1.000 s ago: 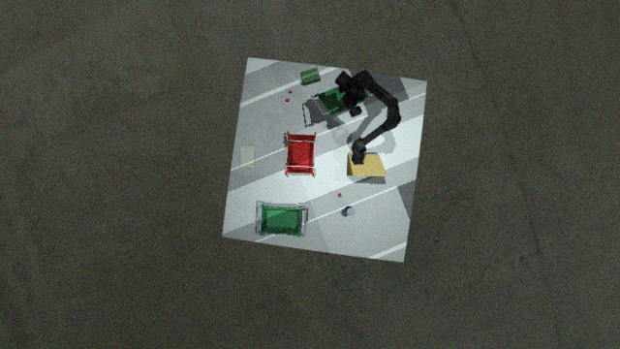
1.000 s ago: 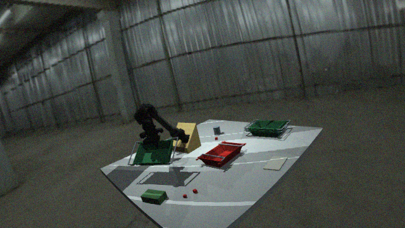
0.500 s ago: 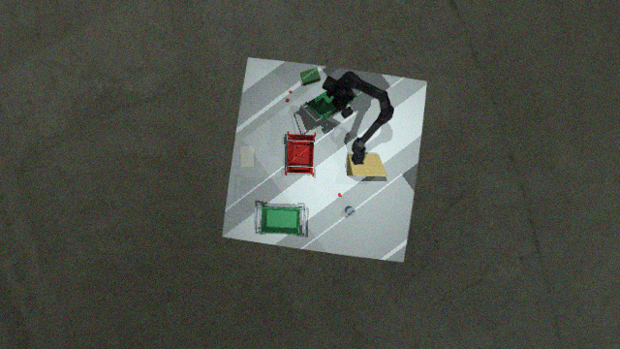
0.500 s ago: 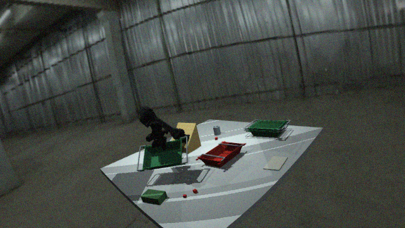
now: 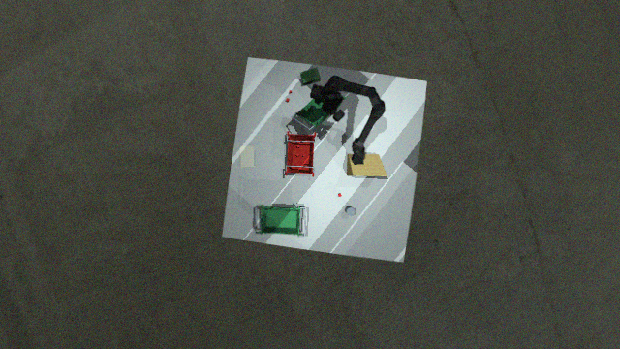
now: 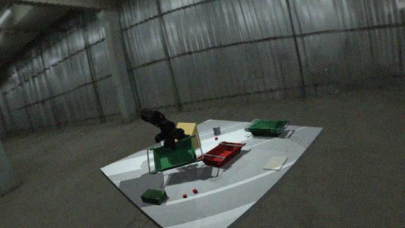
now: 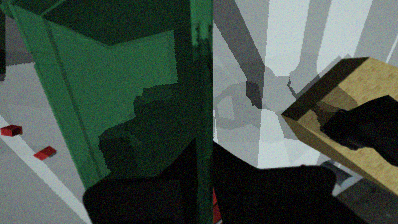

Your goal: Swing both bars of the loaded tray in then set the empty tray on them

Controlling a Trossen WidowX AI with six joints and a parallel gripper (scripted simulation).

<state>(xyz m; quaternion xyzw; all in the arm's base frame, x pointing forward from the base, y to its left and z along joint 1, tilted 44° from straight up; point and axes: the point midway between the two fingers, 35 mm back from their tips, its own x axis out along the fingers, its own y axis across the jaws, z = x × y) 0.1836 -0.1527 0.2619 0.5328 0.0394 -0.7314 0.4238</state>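
The green tray lies 50 mm ahead of my gripper tip and 60 mm to the right of it. Also, from my gripper tip: pale flat card: 560 mm ahead, 220 mm to the left, 150 mm below; then dark green box: 100 mm ahead, 320 mm to the right, 130 mm below; then grey cylinder: 130 mm behind, 610 mm to the left, 120 mm below.
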